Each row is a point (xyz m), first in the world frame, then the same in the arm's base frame.
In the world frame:
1: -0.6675 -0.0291 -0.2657
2: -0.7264 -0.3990 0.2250
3: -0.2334 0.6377 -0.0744
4: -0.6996 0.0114 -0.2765
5: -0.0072 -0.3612 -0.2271
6: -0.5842 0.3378 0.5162
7: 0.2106 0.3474 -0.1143
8: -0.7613 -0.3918 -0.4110
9: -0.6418 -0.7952 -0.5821
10: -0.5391 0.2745 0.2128
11: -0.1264 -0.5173 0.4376
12: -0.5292 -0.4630 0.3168
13: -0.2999 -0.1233 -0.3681
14: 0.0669 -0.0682 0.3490
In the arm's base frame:
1: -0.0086 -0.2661 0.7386
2: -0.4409 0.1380 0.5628
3: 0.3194 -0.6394 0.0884
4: -0.0174 -0.3175 0.7467
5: 0.3894 0.3094 0.4974
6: -0.3793 -0.3976 -0.0348
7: 0.6163 -0.2064 0.0026
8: -0.0553 -0.0127 1.0469
9: 0.0644 0.3598 1.2777
10: -0.1628 -0.3848 0.1911
11: -0.1578 0.5344 0.1363
12: -0.3669 0.2950 0.4170
13: 0.3106 -0.0515 0.6577
14: 0.1301 0.1976 -0.0887

